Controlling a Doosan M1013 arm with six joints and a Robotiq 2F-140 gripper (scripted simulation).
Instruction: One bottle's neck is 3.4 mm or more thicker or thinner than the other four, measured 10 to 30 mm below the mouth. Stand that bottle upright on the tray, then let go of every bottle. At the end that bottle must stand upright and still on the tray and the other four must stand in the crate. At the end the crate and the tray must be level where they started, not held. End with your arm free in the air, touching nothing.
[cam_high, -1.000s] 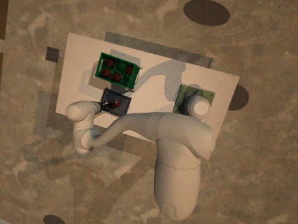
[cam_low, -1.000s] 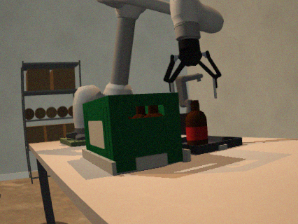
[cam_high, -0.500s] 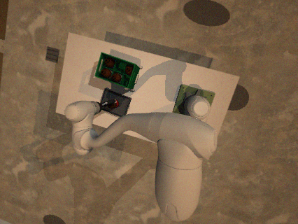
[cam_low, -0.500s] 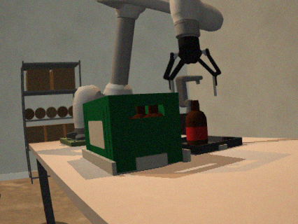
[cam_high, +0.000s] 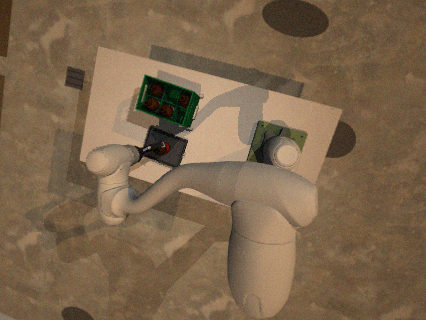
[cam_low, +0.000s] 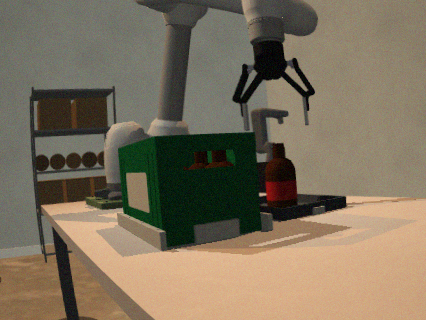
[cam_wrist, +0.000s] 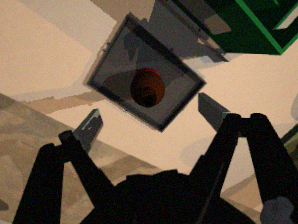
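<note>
My hand is 120 mm above the brown bottle. From my hand the other things lie so: green crate 270 mm to the right, 120 mm below, 20 mm ahead; dark tray 190 mm below.
</note>
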